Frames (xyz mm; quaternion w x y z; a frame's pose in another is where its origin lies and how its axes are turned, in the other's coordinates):
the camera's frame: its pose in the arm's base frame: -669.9 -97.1 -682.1 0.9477 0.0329 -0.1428 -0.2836
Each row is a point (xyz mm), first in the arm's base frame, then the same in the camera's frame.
Working: the arm's base frame: its pose in the camera's frame: 653.6 532.8 460.8 0.9477 -0.0329 0.1428 0.2836

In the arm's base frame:
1: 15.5 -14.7 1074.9
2: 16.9 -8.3 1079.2
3: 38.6 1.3 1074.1
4: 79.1 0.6 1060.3
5: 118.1 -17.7 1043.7
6: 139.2 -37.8 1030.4
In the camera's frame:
1: 944.9 682.8 1484.8
2: 943.6 689.5 1488.6
3: 954.4 708.3 1477.6
4: 983.6 727.1 1452.7
5: 1020.6 730.0 1425.2
6: 1045.1 722.4 1406.0

